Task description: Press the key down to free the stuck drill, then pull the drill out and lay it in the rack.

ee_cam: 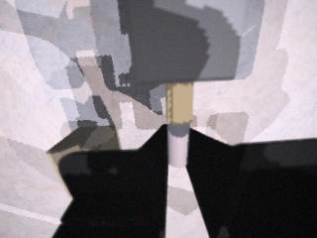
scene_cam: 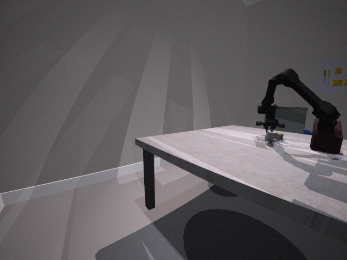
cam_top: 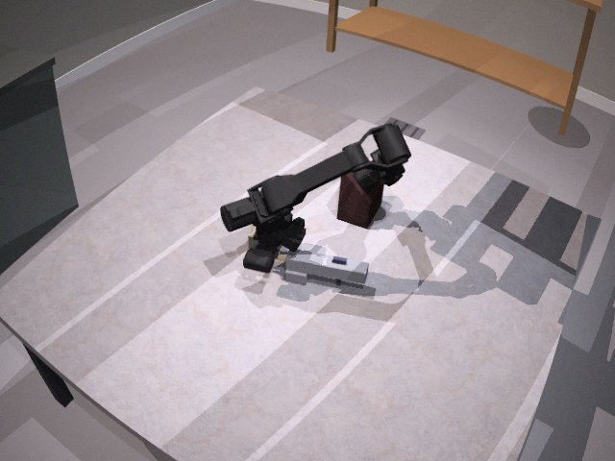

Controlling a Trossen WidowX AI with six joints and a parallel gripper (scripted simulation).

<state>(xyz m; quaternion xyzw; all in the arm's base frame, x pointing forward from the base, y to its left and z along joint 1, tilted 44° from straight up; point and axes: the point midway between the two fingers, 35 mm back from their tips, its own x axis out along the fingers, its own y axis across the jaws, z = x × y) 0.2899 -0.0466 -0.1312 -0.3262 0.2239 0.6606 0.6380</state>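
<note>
The drill is 1 cm behind my gripper tip, 5 cm to the left of it and 3 cm above it. Also, from my gripper tip: grey housing 2 cm behind, 13 cm to the left, 3 cm above; key 2 cm behind, 16 cm to the left, 4 cm above; rack 7 cm behind, 5 cm to the right.
</note>
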